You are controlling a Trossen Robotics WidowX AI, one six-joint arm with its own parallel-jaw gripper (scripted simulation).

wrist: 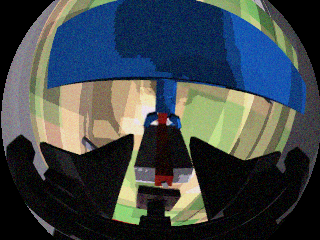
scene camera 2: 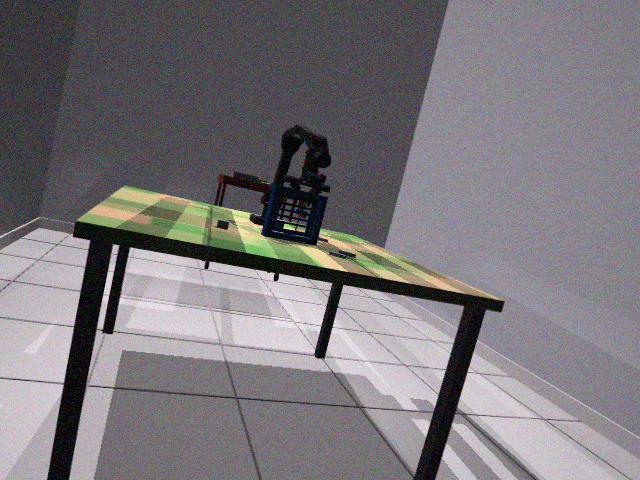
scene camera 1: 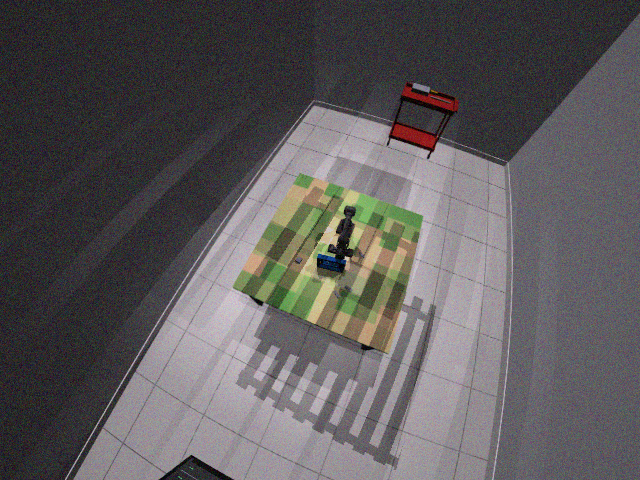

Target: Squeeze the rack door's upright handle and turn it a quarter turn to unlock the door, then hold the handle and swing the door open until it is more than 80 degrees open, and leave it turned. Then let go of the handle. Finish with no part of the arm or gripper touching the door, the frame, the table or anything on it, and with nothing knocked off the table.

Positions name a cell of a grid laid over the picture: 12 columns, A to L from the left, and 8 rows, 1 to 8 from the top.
Scene:
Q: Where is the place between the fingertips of the gripper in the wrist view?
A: G5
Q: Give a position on an upright handle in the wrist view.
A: At G6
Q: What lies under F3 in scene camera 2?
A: The gripper.

